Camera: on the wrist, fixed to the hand. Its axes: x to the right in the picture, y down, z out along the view.
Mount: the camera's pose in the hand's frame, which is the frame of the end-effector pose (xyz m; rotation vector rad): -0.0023 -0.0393 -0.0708 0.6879 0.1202 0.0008
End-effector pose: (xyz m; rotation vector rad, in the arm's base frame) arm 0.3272 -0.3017 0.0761 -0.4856 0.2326 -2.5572
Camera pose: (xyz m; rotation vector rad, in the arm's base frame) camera 0.2837 -0.2623 0.0203 -0.0661 -0.5894 -2.4594
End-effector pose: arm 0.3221 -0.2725 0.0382 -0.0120 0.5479 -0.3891
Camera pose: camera 0.2702 -0.3016 -0.0167 0.6768 0.5094 -0.5639
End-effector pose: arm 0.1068 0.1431 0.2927 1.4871 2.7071 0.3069
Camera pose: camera 0.0663 0.1097 0.3544 -1.2640 -2.3925 0.4842
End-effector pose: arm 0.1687 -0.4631 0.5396 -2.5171 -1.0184 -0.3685
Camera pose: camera 0.1327 -0.4709 0.6118 -1.8548 -0.9010 -0.1300
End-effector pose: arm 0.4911 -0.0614 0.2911 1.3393 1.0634 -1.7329
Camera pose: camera 0.4855 0.0194 0.2915 1.8654 0.5243 -2.1387
